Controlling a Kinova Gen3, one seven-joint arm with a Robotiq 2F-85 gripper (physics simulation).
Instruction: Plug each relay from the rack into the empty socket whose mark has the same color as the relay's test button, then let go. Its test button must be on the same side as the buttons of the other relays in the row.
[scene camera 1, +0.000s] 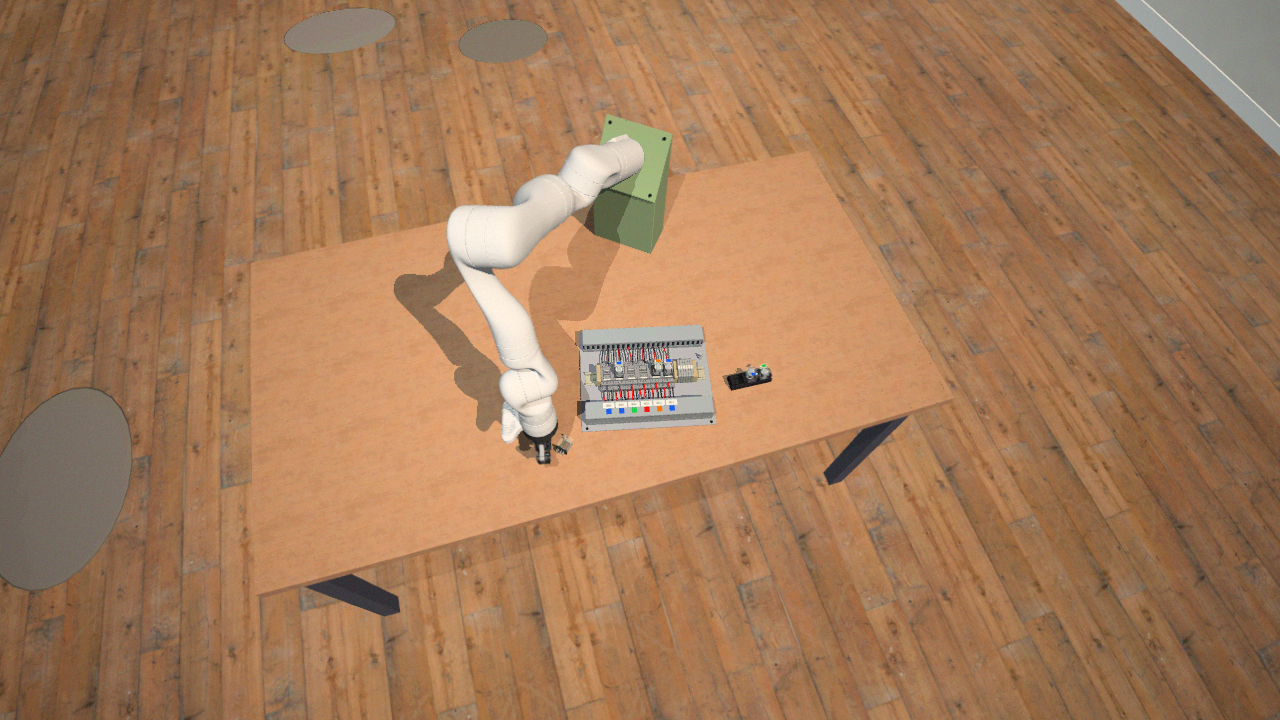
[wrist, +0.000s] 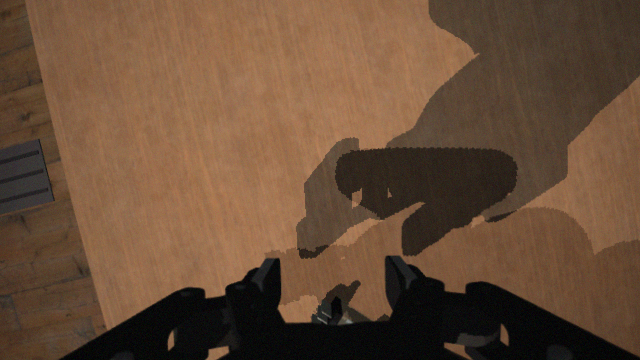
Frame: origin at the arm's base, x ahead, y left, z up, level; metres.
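Seen in the pictures: gripper, fingertip midpoint: (scene camera 1: 546, 447) (wrist: 332, 275); arm's base, origin of the base link: (scene camera 1: 626, 157).
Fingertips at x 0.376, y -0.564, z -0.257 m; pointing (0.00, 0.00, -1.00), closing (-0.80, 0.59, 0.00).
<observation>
Pixels of each thing's middle, then the offset from my fingertips to it. Level surfaces: height alone.
- loose relay, body centre: (wrist: 346, 337) (scene camera 1: 564, 445) 0.019 m ahead, 0.037 m left, 0.013 m down
- black rack, body centre: (scene camera 1: 749, 378) 0.179 m ahead, 0.491 m left, 0.013 m down
- relay with a blue button, body centre: (scene camera 1: 750, 375) 0.179 m ahead, 0.491 m left, 0.003 m up
- relay with a green button, body centre: (scene camera 1: 763, 372) 0.194 m ahead, 0.520 m left, 0.003 m up
- table, its level: 0.024 m down
My gripper (scene camera 1: 543, 459) (wrist: 332, 275) is partly open and empty, low over the table left of the panel. A loose relay (scene camera 1: 563, 444) (wrist: 325, 314) is just right of the fingers in the scene view and looks tipped over. In the wrist view the gripper body hides most of it, and its button color does not show. A black rack (scene camera 1: 735, 383) right of the panel holds a relay with a blue button (scene camera 1: 750, 373) and a relay with a green button (scene camera 1: 764, 371). The panel (scene camera 1: 642, 334) carries the socket row, with relays showing blue and orange buttons. Its marks read blue, blue, green, red, orange, blue.
The table (scene camera 1: 787, 268) (wrist: 175, 125) has its front edge below the gripper in the scene view. The green pedestal (scene camera 1: 626, 219) bears the arm at the back. The arm's shadow falls across the table in the wrist view. Wires and grey ducts flank the socket row.
</observation>
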